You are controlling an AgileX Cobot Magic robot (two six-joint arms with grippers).
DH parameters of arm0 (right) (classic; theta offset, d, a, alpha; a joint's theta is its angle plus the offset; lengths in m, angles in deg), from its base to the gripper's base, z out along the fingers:
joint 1: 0 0.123 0 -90
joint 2: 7.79 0 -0.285 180
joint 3: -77.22 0 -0.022 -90
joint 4: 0 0.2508 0 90
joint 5: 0 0 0.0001 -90
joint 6: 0 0.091 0 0
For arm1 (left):
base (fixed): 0 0 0 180
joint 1: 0 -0.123 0 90
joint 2: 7.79 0 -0.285 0
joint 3: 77.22 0 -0.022 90
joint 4: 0 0.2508 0 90
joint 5: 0 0 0.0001 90
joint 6: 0 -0.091 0 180
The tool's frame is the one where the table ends.
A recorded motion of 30 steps. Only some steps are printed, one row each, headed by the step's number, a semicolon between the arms.
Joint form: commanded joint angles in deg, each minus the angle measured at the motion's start. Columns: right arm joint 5, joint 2, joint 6, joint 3, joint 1, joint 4; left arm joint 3, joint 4, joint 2, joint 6, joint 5, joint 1.
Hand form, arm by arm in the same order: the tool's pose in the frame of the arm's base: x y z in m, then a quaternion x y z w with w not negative. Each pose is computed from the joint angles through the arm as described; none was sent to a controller.
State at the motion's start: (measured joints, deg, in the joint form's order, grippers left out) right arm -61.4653 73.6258 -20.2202 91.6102 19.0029 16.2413; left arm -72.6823 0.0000 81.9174 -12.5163 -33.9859 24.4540
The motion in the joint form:
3: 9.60 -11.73 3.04 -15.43 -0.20 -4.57; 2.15 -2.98 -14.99 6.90 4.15 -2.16
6: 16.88 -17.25 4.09 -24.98 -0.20 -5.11; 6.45 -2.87 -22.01 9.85 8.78 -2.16
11: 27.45 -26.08 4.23 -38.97 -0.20 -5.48; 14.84 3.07 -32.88 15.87 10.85 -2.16
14: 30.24 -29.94 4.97 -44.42 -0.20 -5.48; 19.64 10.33 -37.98 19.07 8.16 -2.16
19: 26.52 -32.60 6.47 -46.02 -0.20 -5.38; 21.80 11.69 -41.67 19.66 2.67 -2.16
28: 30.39 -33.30 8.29 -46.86 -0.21 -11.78; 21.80 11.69 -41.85 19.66 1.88 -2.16
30: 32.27 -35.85 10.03 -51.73 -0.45 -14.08; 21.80 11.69 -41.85 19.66 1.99 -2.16
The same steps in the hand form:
3: 0.1910 0.0803 0.4461 -0.25367 0.83504 0.10706 0.47634; 0.2344 -0.0987 0.4242 0.18799 0.80341 -0.10503 0.55512
6: 0.1768 0.0732 0.4232 -0.23377 0.82703 0.10534 0.50027; 0.2044 -0.0859 0.4356 0.15911 0.77101 -0.12707 0.60339
11: 0.1521 0.0619 0.3869 -0.21465 0.80740 0.09964 0.54046; 0.1600 -0.0635 0.4279 0.13719 0.74971 -0.12023 0.63613
14: 0.1402 0.0570 0.3703 -0.20463 0.80425 0.10194 0.54856; 0.1418 -0.0504 0.4112 0.14352 0.76002 -0.07758 0.62908
19: 0.1275 0.0538 0.3626 -0.20070 0.81796 0.11064 0.52766; 0.1261 -0.0413 0.3999 0.14157 0.78102 -0.06103 0.60518
28: 0.1295 0.0479 0.3644 -0.20330 0.80153 0.06887 0.55810; 0.1251 -0.0407 0.3991 0.14119 0.78429 -0.05965 0.60117
30: 0.1236 0.0432 0.3450 -0.19761 0.80554 0.05749 0.55565; 0.1251 -0.0407 0.3993 0.14121 0.78371 -0.05988 0.60190

